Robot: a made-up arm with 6 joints.
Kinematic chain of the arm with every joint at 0, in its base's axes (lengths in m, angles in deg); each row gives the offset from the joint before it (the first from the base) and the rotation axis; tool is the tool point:
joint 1: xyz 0 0 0.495 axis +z
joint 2: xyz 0 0 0 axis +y
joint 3: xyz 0 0 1.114 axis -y
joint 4: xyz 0 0 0 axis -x
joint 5: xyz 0.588 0 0 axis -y
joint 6: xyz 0 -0.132 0 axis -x
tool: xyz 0 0 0
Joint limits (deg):
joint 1: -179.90..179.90
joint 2: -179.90..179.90
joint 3: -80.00..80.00
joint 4: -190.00..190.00
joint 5: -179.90..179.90
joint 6: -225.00..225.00
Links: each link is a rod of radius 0.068 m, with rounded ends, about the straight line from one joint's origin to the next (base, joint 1, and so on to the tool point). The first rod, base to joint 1, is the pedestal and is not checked.
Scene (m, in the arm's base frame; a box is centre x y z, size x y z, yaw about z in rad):
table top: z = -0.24
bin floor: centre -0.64 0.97 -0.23 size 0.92 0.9 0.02 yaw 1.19
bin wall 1: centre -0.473 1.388 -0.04 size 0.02 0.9 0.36 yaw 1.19
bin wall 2: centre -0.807 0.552 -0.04 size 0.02 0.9 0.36 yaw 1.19
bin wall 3: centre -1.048 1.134 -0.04 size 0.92 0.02 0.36 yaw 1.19
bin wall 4: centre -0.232 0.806 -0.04 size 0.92 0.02 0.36 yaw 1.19
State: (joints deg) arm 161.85 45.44 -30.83 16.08 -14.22 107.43
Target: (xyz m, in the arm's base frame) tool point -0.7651 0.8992 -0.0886
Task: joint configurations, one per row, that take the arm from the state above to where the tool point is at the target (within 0.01 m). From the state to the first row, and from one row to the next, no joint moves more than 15 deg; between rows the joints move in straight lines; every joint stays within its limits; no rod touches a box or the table.
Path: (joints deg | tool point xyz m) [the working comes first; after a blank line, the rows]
Joints at the target: 136.34 89.83 0.88 22.00 -14.22 107.43
Straight joint move there: touches bin wall 2.

1: 152.33 56.14 -26.34 13.29 -9.03 103.80 | -0.8544 0.5931 0.5367
2: 142.81 66.83 -21.85 10.50 -3.85 100.17 | -0.7674 0.7452 0.3460
3: 133.29 77.53 -17.35 7.71 1.34 96.55 | -0.6284 0.8579 0.1482
4: 134.82 83.68 -8.24 14.86 -6.44 101.99 | -0.6999 0.8853 0.0288
5: 136.34 89.83 0.88 22.00 -14.22 107.43 | -0.7650 0.8992 -0.0887

